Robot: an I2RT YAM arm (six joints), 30 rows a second.
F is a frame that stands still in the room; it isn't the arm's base.
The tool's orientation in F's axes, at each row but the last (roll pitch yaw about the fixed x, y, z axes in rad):
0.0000, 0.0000, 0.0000
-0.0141, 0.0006, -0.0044
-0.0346, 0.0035, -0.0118
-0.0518, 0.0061, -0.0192
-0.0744, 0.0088, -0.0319
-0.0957, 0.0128, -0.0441
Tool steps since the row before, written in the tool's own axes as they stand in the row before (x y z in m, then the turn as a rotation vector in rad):
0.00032, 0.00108, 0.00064, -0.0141, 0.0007, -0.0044
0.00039, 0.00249, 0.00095, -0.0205, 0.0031, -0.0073
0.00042, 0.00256, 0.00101, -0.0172, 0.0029, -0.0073
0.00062, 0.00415, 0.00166, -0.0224, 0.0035, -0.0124
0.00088, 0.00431, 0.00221, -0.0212, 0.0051, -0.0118
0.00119, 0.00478, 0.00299, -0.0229, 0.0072, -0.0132
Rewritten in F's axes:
0.00032, 0.00108, 0.00064, -0.0141, 0.0007, -0.0044
0.00040, 0.00250, 0.00091, -0.0205, 0.0031, -0.0073
0.00045, 0.00259, 0.00092, -0.0172, 0.0028, -0.0073
0.00071, 0.00422, 0.00144, -0.0224, 0.0033, -0.0124
0.00104, 0.00443, 0.00188, -0.0212, 0.0049, -0.0120
0.00144, 0.00499, 0.00250, -0.0228, 0.0069, -0.0135

